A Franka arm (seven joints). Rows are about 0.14 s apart.
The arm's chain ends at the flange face. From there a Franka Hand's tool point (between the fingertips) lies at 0.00 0.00 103.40 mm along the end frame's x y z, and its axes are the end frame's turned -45 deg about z.
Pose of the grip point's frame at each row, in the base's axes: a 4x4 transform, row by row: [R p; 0 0 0 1], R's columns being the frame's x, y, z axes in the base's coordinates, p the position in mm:
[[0.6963 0.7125 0.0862 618.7], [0.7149 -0.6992 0.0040 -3.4], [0.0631 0.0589 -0.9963 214.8], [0 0 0 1]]
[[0.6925 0.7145 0.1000 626.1], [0.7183 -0.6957 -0.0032 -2.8], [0.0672 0.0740 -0.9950 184.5], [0 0 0 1]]
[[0.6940 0.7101 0.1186 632.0], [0.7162 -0.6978 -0.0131 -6.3], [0.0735 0.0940 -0.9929 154.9], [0 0 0 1]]
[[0.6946 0.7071 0.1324 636.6], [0.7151 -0.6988 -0.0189 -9.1], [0.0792 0.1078 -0.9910 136.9], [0 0 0 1]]
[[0.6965 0.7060 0.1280 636.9], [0.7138 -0.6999 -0.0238 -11.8], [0.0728 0.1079 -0.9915 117.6], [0 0 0 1]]
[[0.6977 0.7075 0.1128 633.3], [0.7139 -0.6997 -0.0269 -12.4], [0.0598 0.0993 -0.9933 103.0], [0 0 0 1]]
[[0.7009 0.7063 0.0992 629.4], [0.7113 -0.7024 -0.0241 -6.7], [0.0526 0.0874 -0.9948 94.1], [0 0 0 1]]
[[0.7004 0.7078 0.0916 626.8], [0.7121 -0.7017 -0.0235 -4.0], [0.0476 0.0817 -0.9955 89.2], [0 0 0 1]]
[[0.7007 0.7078 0.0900 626.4], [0.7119 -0.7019 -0.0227 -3.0], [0.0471 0.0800 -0.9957 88.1], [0 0 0 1]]
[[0.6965 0.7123 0.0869 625.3], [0.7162 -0.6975 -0.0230 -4.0], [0.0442 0.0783 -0.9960 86.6], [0 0 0 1]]
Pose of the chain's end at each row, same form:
[[0.9962 0.0115 0.0862 609.8], [0.0111 -0.9999 0.0040 -3.8], [0.0863 -0.0030 -0.9963 317.8], [0 0 0 1]]
[[0.9949 0.0156 0.1000 615.8], [0.0160 -0.9998 -0.0032 -2.5], [0.0998 0.0048 -0.9950 287.4], [0 0 0 1]]
[[0.9928 0.0114 0.1186 619.7], [0.0130 -0.9998 -0.0131 -4.9], [0.1184 0.0145 -0.9929 257.6], [0 0 0 1]]
[[0.9912 0.0088 0.1324 622.9], [0.0115 -0.9998 -0.0189 -7.1], [0.1322 0.0202 -0.9910 239.4], [0 0 0 1]]
[[0.9917 0.0067 0.1280 623.7], [0.0098 -0.9996 -0.0238 -9.3], [0.1278 0.0248 -0.9915 220.1], [0 0 0 1]]
[[0.9936 0.0069 0.1128 621.6], [0.0100 -0.9996 -0.0269 -9.6], [0.1125 0.0279 -0.9933 205.7], [0 0 0 1]]
[[0.9950 0.0038 0.0992 619.1], [0.0063 -0.9996 -0.0241 -4.2], [0.0990 0.0246 -0.9948 197.0], [0 0 0 1]]
[[0.9957 0.0052 0.0916 617.3], [0.0074 -0.9997 -0.0235 -1.6], [0.0914 0.0241 -0.9955 192.1], [0 0 0 1]]
[[0.9960 0.0050 0.0900 617.1], [0.0071 -0.9997 -0.0227 -0.7], [0.0899 0.0233 -0.9957 191.1], [0 0 0 1]]
[[0.9962 0.0112 0.0869 616.3], [0.0132 -0.9996 -0.0230 -1.6], [0.0866 0.0241 -0.9960 189.6], [0 0 0 1]]

